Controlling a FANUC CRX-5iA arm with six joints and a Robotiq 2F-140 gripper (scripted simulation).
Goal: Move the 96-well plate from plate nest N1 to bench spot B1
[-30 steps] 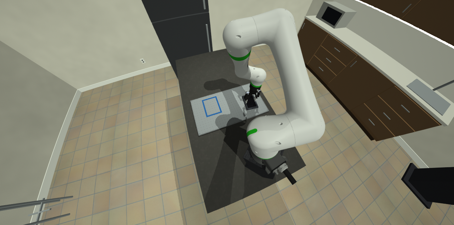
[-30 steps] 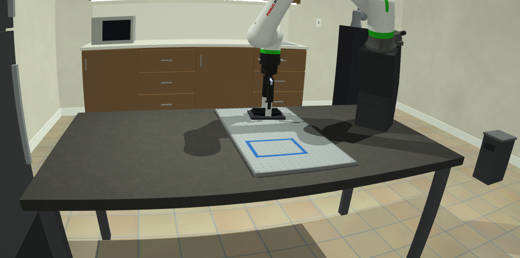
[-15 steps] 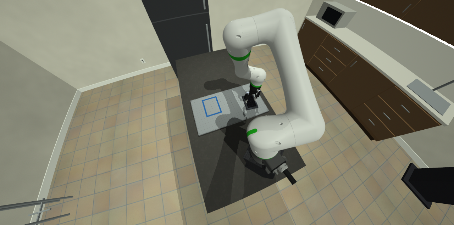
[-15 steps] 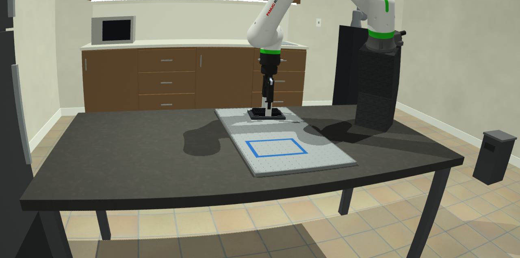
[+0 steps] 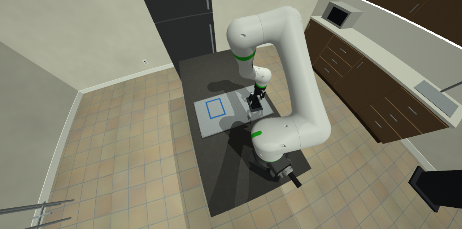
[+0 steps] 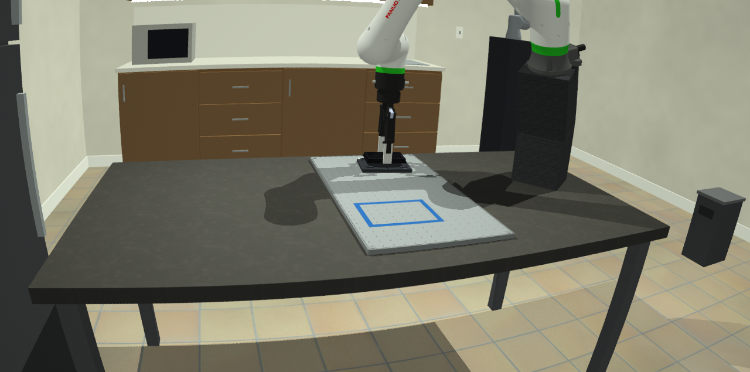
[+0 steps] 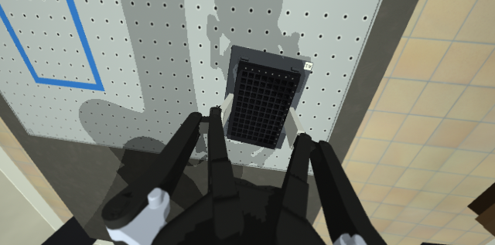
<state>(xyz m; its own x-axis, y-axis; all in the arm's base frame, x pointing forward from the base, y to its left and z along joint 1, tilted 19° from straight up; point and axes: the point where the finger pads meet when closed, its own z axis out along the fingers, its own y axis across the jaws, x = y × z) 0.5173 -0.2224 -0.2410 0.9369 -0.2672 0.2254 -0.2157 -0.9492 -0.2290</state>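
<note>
Now: hand 50 mm above the grey plate nest N1. Also, from my hand: black 96-well plate 20 mm below.
</note>
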